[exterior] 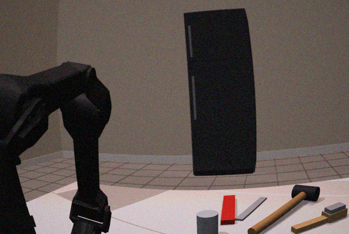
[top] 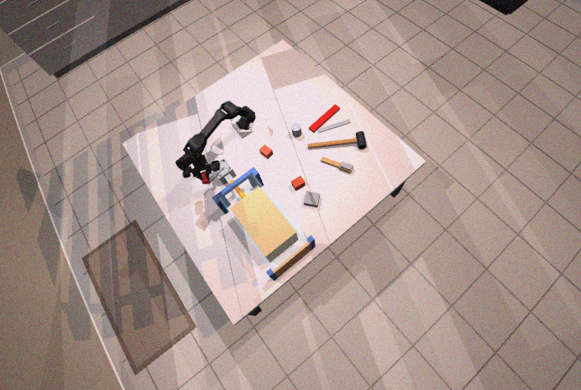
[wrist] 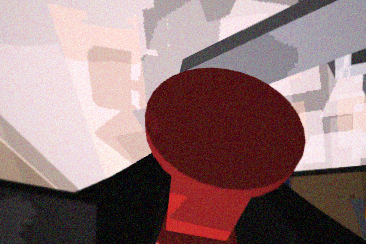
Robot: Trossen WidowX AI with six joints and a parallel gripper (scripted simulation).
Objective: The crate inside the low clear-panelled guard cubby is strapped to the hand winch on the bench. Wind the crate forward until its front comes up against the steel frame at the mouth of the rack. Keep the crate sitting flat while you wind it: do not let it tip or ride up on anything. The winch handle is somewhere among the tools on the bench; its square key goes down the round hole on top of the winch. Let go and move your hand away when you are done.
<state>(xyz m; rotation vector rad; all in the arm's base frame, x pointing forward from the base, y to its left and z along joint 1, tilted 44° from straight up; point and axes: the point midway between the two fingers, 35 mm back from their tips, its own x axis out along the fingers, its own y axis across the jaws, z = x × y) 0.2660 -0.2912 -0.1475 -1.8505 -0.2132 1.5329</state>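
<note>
Right now my gripper tip is 10 mm past the red knob. Round my gripper tip: clear-panelled cubby: 350 mm ahead, 160 mm to the left, 20 mm below; winch handle: 30 mm behind, 40 mm to the left, 30 mm below; grey hand winch: 70 mm behind, 90 mm to the left, 100 mm below.
</note>
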